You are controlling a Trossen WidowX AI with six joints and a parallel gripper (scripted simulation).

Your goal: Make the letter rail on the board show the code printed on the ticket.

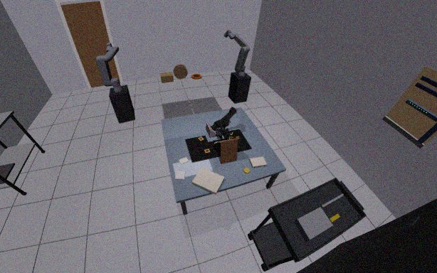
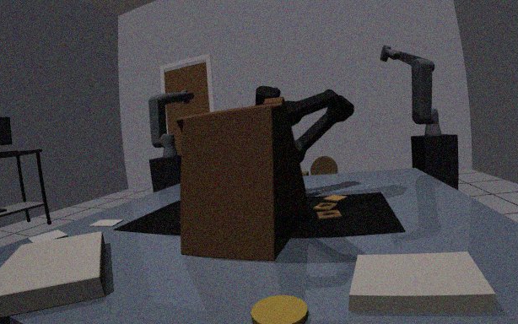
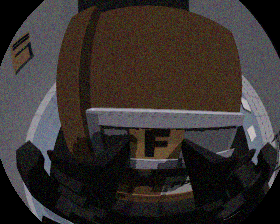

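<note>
Now: the white printed slip 80 mm below my gripper tip, 60 mm behind it and 50 mm to the right of it. Round my gripper tip: black mat 150 mm below, 140 mm behind, 20 mm to the right; then tan letter tile right at my gripper tip; then pale block 330 mm ahead, 290 mm to the left, 140 mm below.
</note>
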